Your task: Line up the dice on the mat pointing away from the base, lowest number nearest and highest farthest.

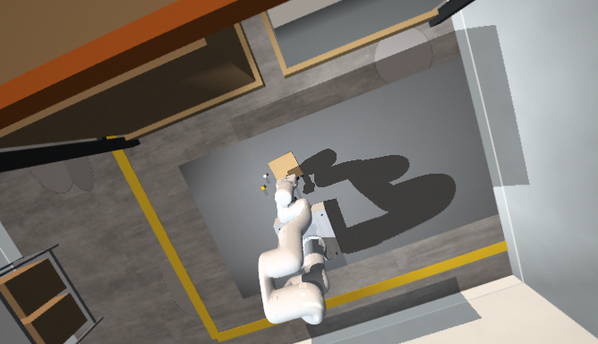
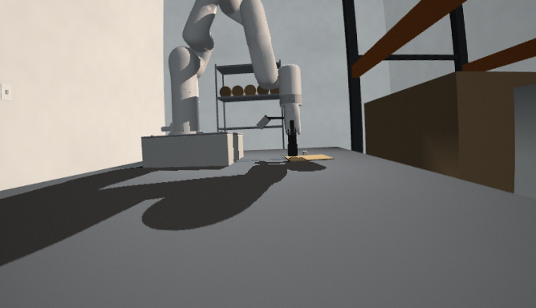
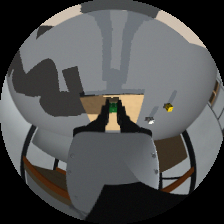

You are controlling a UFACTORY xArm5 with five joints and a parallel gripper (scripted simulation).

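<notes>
Right now my hand is 1 cm above the green die. Round my hand: yellow die 15 cm to the left, 2 cm below, 2 cm ahead; then white die 10 cm to the left, 7 cm ahead, 2 cm below; then tan mat 5 cm ahead, 3 cm below, 1 cm to the right.
</notes>
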